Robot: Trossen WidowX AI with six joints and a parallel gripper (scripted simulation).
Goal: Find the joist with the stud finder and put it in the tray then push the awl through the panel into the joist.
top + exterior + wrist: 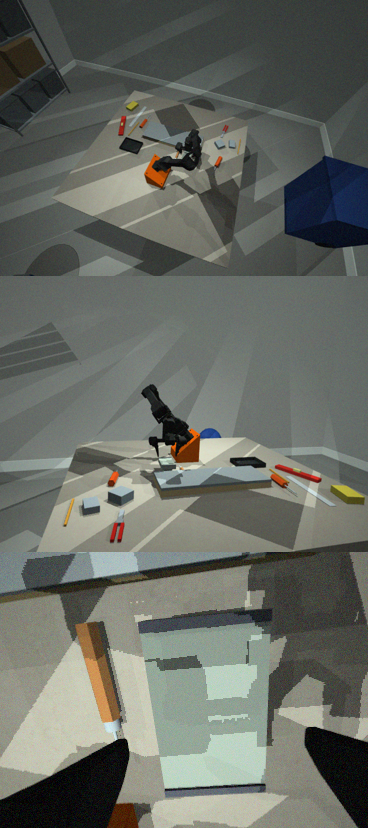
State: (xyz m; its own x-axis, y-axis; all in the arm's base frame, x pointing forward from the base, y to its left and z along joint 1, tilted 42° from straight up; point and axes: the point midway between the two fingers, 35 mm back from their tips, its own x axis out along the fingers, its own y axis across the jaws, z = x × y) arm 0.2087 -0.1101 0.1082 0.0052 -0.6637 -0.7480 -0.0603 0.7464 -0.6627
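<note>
My gripper tip is 10 mm short of the stud finder and 70 mm above it. The rest, counted from my gripper tip: awl (20 mm behind, 80 mm to the left, 70 mm below); ruler (250 mm ahead, 630 mm to the left, 80 mm below); black tray (80 mm behind, 480 mm to the left, 70 mm below).
</note>
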